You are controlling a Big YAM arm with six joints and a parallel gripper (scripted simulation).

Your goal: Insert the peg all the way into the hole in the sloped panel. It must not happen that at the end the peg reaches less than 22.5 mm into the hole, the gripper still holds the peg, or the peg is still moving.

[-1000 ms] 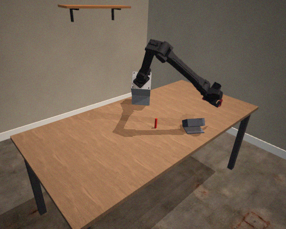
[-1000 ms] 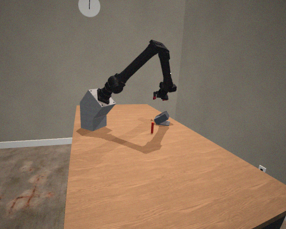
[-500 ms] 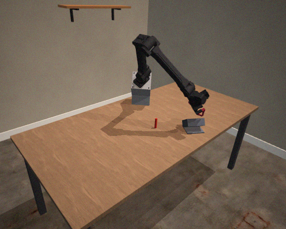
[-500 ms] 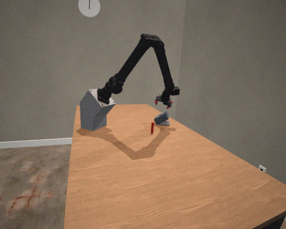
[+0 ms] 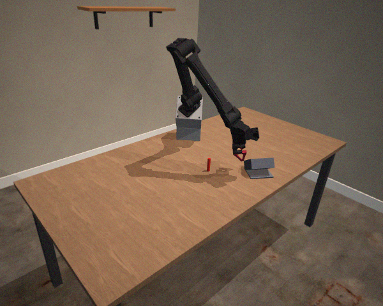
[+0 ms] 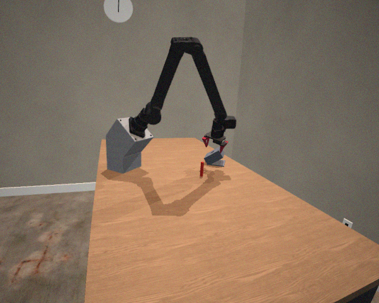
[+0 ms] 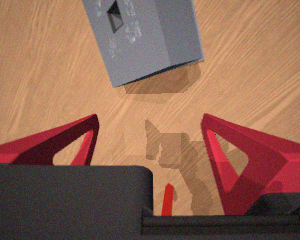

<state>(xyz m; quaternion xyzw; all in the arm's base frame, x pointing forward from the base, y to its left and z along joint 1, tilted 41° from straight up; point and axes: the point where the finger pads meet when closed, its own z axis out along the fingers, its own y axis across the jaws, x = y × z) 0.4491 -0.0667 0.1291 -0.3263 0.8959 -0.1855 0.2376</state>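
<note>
Now: hand 15 cm past the red peg, 9 cm to the left of it and 8 cm above it.
</note>
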